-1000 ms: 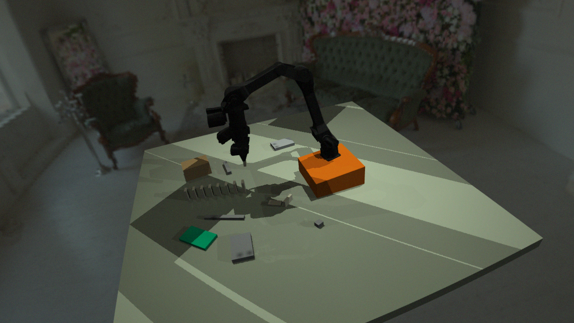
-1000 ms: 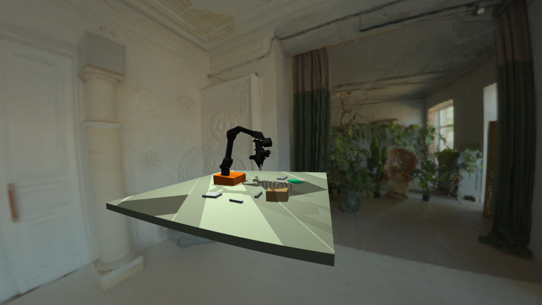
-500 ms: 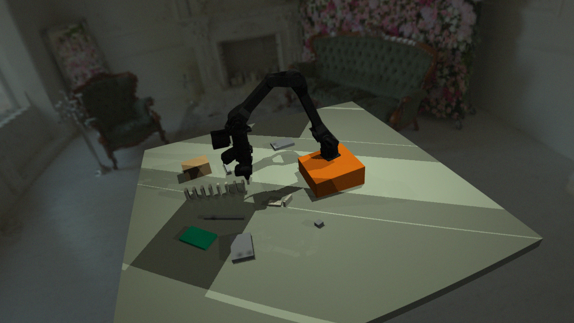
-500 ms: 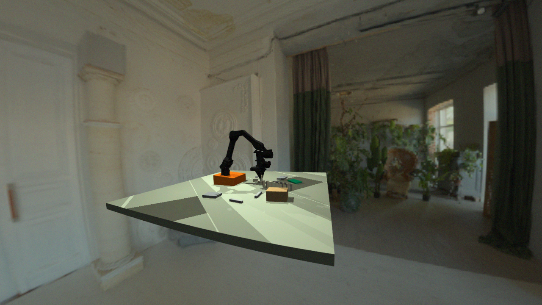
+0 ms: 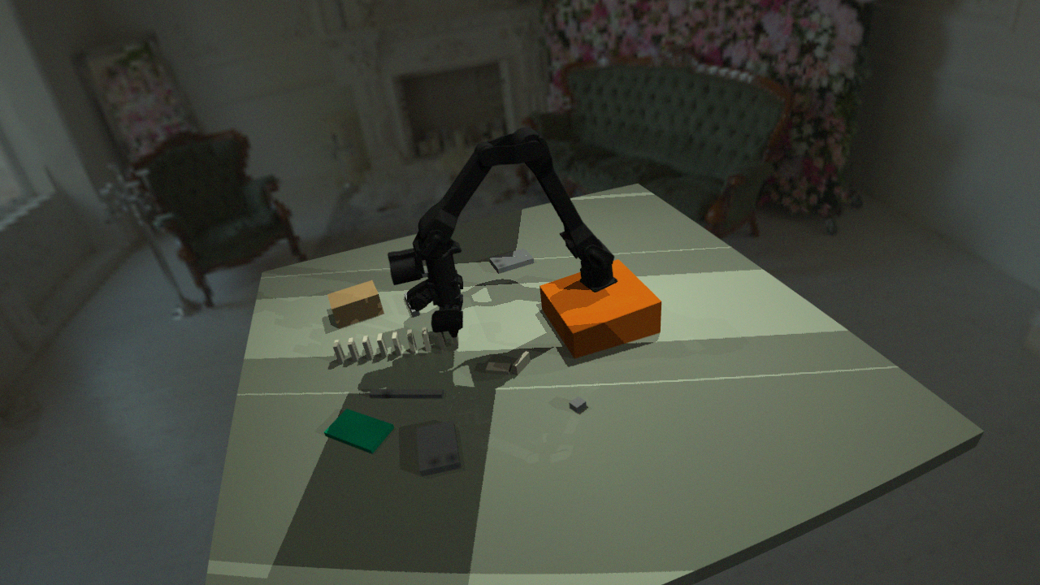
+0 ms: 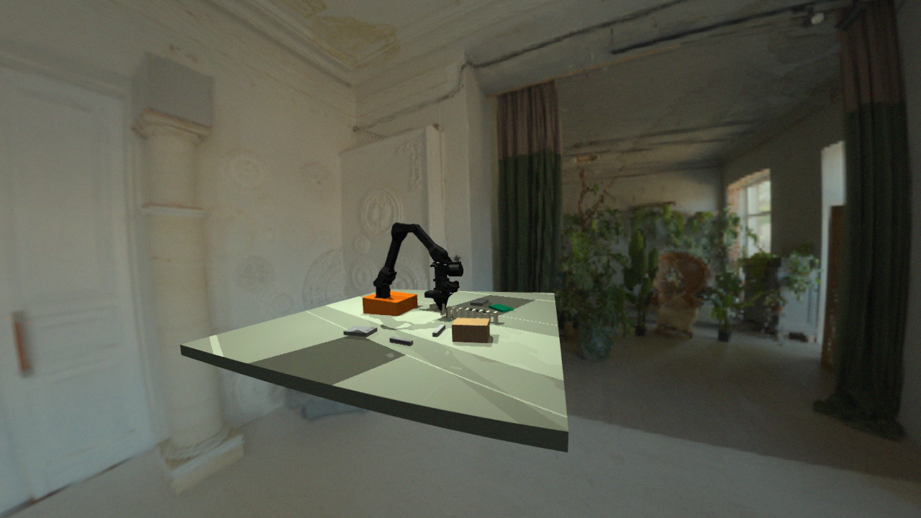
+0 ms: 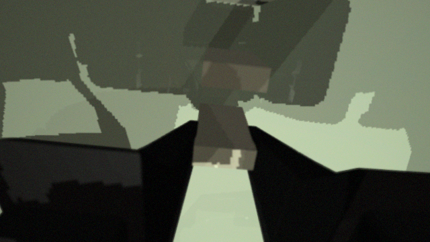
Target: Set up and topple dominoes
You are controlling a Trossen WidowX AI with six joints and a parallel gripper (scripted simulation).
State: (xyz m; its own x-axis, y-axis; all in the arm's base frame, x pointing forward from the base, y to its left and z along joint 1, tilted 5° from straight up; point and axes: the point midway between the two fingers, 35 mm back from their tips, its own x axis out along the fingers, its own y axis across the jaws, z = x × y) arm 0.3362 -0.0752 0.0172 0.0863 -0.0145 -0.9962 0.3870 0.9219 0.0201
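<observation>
My gripper tip is 270 mm short of the green tile, 150 mm to the right of it and 30 mm above it. Also, from my gripper tip: brown box 170 mm ahead, 270 mm to the right; then small grey cube 120 mm behind, 320 mm to the left, 20 mm below.
</observation>
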